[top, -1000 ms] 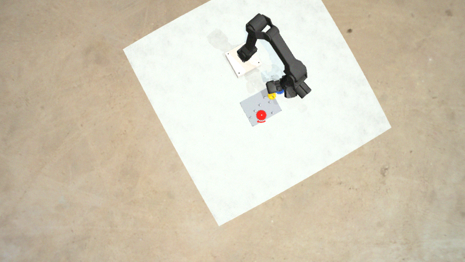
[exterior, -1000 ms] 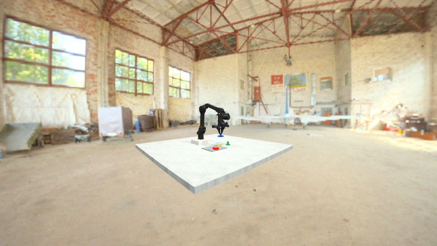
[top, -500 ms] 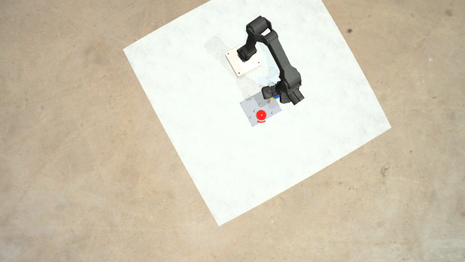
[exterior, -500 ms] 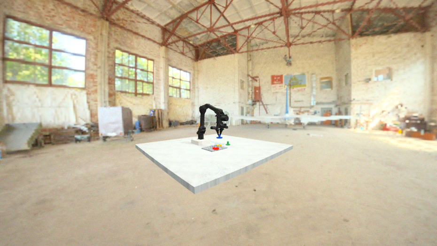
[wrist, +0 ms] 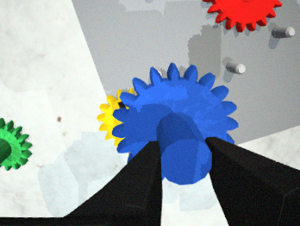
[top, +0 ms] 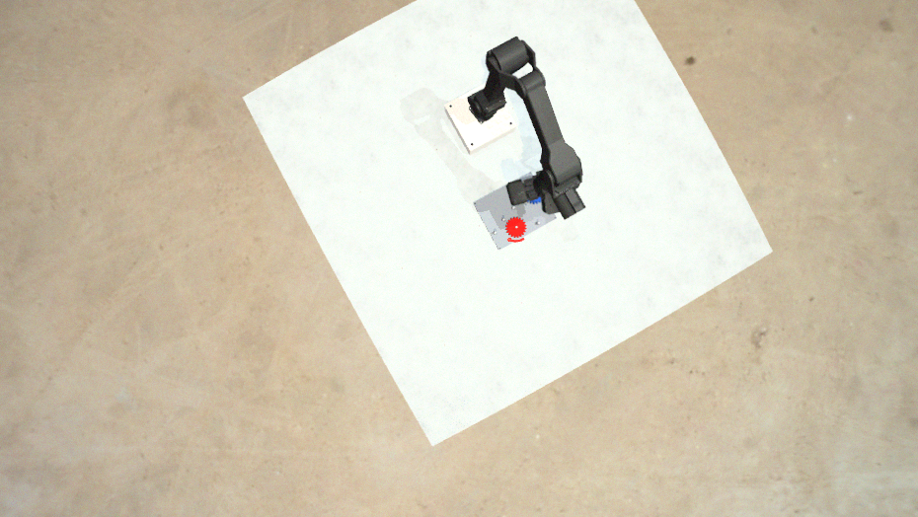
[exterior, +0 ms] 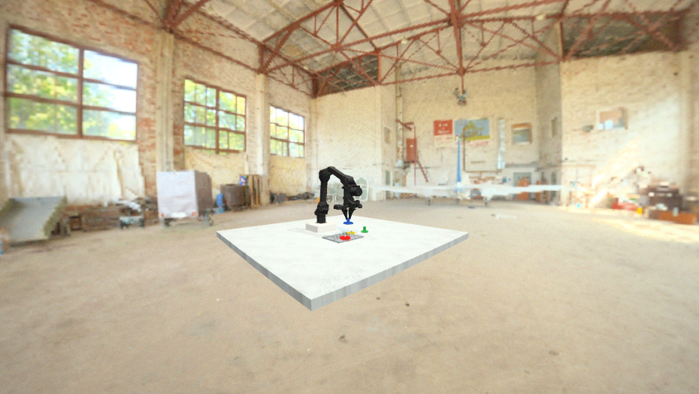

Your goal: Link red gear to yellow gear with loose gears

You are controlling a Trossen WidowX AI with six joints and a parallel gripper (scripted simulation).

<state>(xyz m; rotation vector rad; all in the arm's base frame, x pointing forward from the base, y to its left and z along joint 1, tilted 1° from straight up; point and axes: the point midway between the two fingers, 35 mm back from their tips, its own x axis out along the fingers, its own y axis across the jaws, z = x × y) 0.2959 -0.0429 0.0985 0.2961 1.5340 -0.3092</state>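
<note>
The small green gear lies 160 mm to the left of my gripper tip, 90 mm below it and 20 mm ahead of it. From my gripper tip the other things lie so: red gear (90 mm to the right, 90 mm below, 50 mm ahead); then large blue gear (10 mm below).
</note>
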